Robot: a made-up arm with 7 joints.
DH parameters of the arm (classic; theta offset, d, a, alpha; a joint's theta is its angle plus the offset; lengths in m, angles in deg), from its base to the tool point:
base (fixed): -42.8 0 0.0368 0
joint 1: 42.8 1.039 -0.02 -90
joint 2: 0 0.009 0.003 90
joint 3: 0 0.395 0.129 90
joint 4: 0 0.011 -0.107 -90
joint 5: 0 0.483 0.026 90
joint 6: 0 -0.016 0.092 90
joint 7: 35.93 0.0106 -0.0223 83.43
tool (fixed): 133.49 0.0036 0 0
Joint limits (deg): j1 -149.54..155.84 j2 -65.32..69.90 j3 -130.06..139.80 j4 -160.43..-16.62 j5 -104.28..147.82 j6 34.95..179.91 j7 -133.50..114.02
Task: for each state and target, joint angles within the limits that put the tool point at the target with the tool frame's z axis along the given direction. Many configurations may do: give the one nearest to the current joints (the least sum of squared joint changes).
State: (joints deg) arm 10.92 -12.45 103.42 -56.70 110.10 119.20 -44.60
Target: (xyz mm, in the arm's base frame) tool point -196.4 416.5 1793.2 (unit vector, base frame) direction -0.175 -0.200 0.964
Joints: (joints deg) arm 26.74 -32.16 52.05 -78.76 102.58 130.28 -19.28
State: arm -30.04 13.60 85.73 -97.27 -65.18 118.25 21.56
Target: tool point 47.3 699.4 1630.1 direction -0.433 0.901 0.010
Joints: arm -40.29 -17.66 110.05 -67.35 -49.35 132.16 27.93
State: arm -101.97 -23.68 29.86 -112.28 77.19 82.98 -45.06
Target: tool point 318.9 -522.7 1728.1 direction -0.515 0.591 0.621
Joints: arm -99.60 -5.54 30.79 -77.55 107.04 71.82 -67.08
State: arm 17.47 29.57 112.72 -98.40 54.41 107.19 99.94
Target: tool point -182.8 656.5 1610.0 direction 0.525 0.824 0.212
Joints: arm 1.48 -4.73 100.76 -86.66 30.53 131.47 87.14
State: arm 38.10 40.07 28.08 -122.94 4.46 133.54 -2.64
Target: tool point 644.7 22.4 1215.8 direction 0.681 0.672 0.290
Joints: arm 7.30 0.39 -4.34 -128.73 18.66 151.16 -1.46
